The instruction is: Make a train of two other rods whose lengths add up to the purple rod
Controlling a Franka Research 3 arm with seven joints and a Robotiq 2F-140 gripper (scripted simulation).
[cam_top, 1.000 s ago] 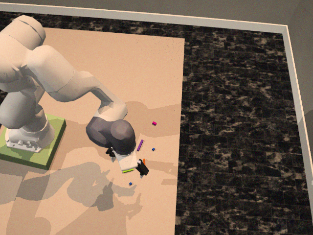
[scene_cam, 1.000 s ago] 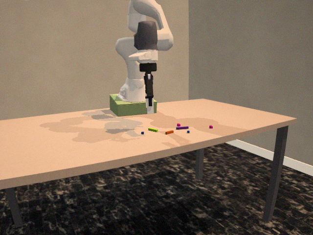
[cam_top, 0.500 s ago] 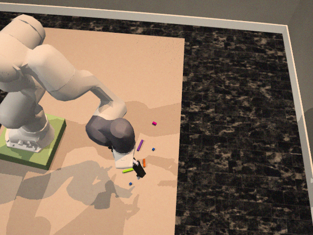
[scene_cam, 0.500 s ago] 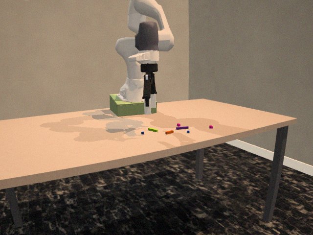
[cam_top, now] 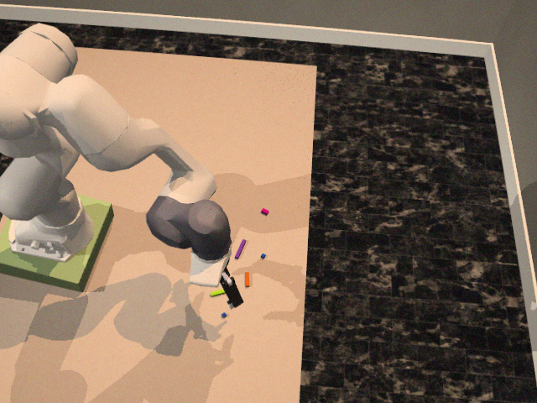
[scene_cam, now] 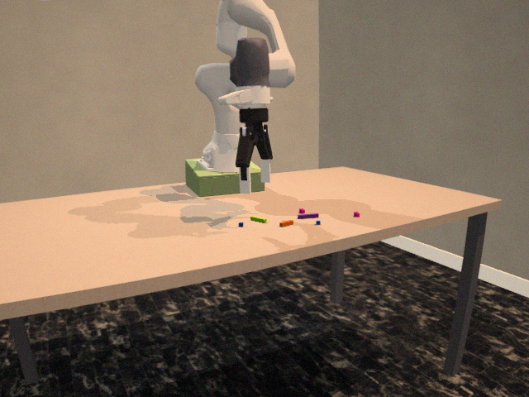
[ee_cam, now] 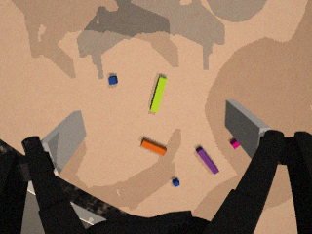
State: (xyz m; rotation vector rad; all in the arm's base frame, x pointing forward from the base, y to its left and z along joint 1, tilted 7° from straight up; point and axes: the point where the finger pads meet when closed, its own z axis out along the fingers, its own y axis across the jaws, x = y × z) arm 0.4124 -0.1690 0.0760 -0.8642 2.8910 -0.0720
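The lime rod lies 100 mm below my hand and 10 mm to the left of it. Also, from my hand: orange rod 100 mm below, 80 mm ahead, 40 mm to the left; then purple rod 140 mm to the left, 100 mm below, 60 mm ahead.
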